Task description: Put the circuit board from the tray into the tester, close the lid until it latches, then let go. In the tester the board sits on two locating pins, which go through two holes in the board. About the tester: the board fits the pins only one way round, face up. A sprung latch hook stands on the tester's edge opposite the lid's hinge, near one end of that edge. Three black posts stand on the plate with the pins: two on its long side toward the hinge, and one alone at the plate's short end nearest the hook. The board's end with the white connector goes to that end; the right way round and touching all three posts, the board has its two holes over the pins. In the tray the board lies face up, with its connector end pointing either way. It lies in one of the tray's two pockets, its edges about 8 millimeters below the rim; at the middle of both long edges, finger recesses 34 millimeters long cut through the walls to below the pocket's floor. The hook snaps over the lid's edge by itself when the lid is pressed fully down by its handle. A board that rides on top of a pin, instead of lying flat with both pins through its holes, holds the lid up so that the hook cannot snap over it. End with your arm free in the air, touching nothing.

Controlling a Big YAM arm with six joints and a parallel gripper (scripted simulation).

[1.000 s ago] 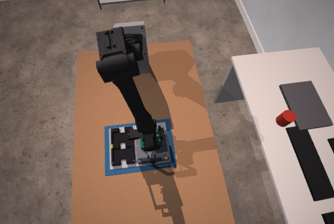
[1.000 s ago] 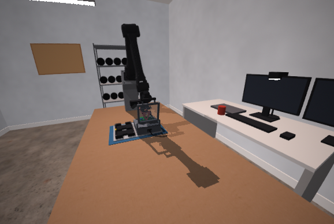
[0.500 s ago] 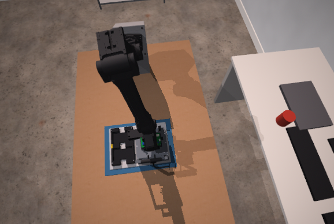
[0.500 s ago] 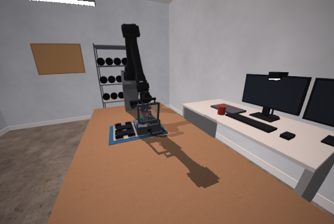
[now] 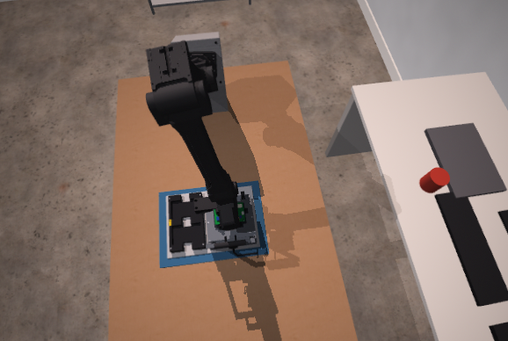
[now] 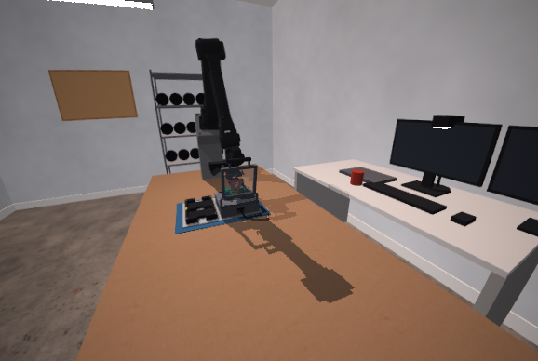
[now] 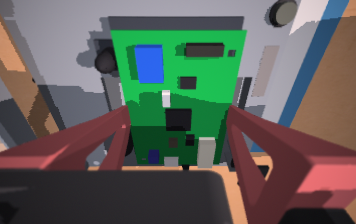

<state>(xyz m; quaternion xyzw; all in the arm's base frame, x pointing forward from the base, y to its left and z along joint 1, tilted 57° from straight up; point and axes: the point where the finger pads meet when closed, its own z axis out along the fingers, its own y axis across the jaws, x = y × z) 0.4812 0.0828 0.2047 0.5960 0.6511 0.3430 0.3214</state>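
Right now the green circuit board is right at my hand. Also, from my hand: clear lid 12 cm ahead, 2 cm to the left, 9 cm above.
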